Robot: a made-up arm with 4 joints.
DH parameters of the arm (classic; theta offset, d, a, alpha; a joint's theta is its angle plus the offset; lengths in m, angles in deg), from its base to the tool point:
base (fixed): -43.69 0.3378 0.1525 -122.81
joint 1: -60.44 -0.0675 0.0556 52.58
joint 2: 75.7 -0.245 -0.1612 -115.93
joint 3: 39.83 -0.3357 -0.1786 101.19
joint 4: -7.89 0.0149 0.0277 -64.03
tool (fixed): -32.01 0.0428 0 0
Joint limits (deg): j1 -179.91..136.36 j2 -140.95..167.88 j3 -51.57..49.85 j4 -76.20..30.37
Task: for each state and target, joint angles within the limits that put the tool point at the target. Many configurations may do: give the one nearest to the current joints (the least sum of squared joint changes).
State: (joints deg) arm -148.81 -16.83 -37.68 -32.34
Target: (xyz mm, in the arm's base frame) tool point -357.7 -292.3 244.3
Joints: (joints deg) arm -161.89 18.43 -47.47 -43.42
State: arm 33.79 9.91 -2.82 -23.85
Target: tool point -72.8 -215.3 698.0
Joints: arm 46.51 -36.95 -15.96 -6.69
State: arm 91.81 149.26 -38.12 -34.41
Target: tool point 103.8 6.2 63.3
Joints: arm 87.91 153.20 2.95 -47.60
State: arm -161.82 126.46 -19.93 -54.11
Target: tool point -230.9 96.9 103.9
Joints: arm -173.19 86.28 -37.91 -57.77
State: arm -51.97 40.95 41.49 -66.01
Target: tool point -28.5 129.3 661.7
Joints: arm -59.87 41.03 11.07 -76.20
